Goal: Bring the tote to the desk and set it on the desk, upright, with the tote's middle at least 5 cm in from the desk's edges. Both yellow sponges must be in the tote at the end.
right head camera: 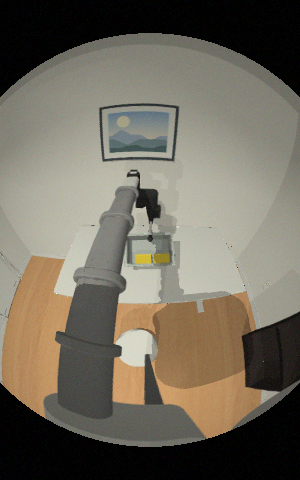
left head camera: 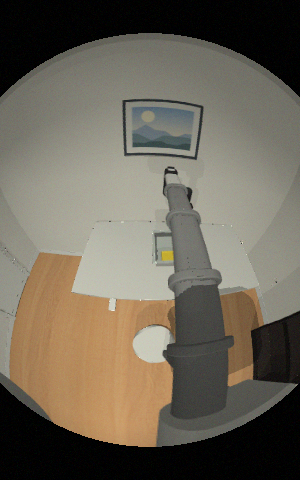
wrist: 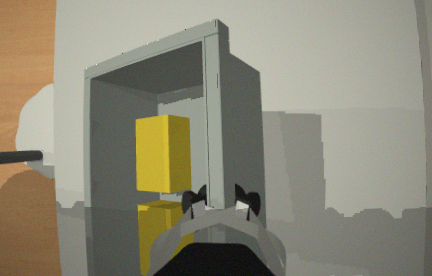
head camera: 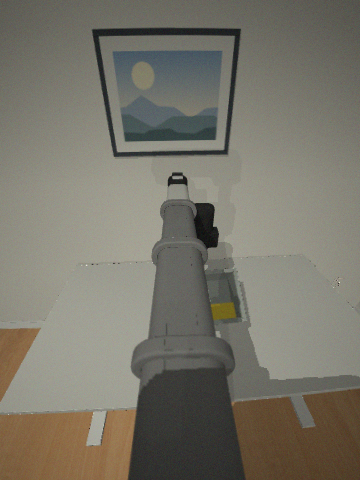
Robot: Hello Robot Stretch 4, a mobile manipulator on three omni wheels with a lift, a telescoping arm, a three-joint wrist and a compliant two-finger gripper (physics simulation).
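Seen in the pictures: gripper, fingertip midpoint: point(right head camera: 149, 238) point(wrist: 222, 198); robot's base, origin of the base link: point(right head camera: 137, 346) point(left head camera: 152, 342).
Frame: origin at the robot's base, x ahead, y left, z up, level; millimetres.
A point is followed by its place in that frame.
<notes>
The grey tote point(head camera: 222, 285) @[x 707, y -190, z 870 mm] point(left head camera: 156, 250) @[x 635, y 32, z 821 mm] point(right head camera: 171, 250) @[x 593, y -222, z 924 mm] point(wrist: 240, 125) @[x 694, y -14, z 925 mm] is upright over the middle part of the white desk point(head camera: 90, 325) @[x 639, y 417, z 692 mm] point(left head camera: 120, 260) @[x 619, y 299, z 692 mm] point(right head camera: 85, 265) @[x 587, y 434, z 689 mm] point(wrist: 350, 75) @[x 931, y 102, z 692 mm]. Whether its bottom touches the desk is hard to tell. The left yellow sponge point(left head camera: 167, 256) @[x 576, y -39, z 839 mm] point(right head camera: 143, 258) @[x 583, y -53, z 845 mm] point(wrist: 155, 152) @[x 588, y -46, z 847 mm] and the right yellow sponge point(head camera: 223, 311) @[x 587, y -173, z 850 mm] point(right head camera: 161, 258) @[x 585, y -169, z 848 mm] point(wrist: 152, 230) @[x 584, y -151, z 847 mm] lie inside it, side by side near its front wall. My gripper point(right head camera: 150, 238) @[x 676, y -87, z 933 mm] point(wrist: 222, 198) @[x 676, y -87, z 933 mm] is shut on the tote's far wall, one finger on each side. The arm hides part of the tote in the head view.
A wall with a framed picture point(head camera: 167, 95) @[x 1105, y 35, z 1576 mm] point(left head camera: 162, 129) @[x 1106, y 25, z 1541 mm] point(right head camera: 139, 132) @[x 1106, y 12, z 1547 mm] stands behind the desk. A round white object point(left head camera: 152, 344) @[x -5, y 13, z 187 mm] point(right head camera: 135, 347) @[x 2, y 4, z 187 mm] is low in front of the desk. A dark piece of furniture point(left head camera: 277, 350) @[x -490, y -1578, z 216 mm] point(right head camera: 272, 352) @[x -443, y -1577, z 251 mm] stands at the right.
</notes>
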